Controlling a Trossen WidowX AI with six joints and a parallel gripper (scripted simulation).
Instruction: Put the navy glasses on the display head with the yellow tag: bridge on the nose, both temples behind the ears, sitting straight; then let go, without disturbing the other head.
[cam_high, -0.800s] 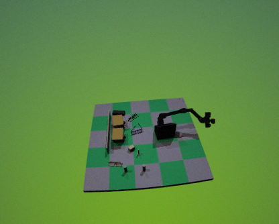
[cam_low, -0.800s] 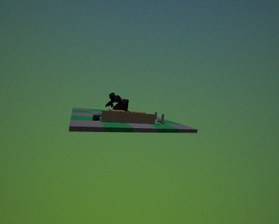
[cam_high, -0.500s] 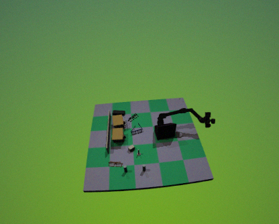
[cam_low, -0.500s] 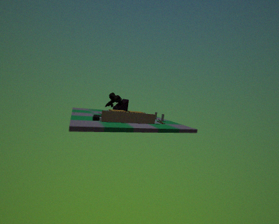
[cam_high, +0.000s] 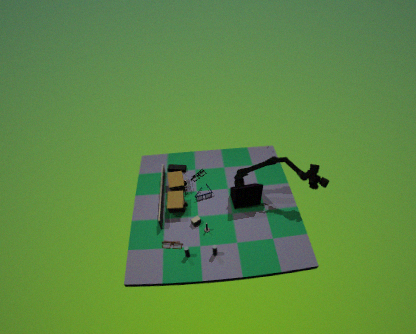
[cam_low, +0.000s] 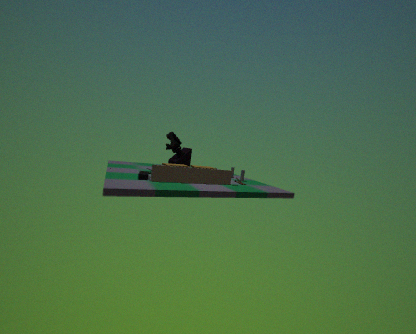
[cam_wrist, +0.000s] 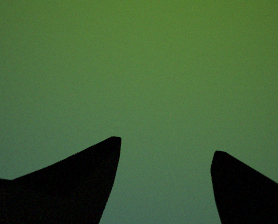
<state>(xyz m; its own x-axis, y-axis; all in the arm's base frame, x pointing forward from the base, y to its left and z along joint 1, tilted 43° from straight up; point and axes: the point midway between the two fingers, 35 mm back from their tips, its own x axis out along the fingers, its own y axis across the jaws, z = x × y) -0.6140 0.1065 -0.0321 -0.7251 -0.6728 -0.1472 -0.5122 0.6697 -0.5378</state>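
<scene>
The small pale block lies 1010 mm ahead of my gripper tip, 60 mm to the left of it and 150 mm below it. Also, from my gripper tip: long upright board: 1240 mm ahead, 230 mm to the right, 120 mm below.
</scene>
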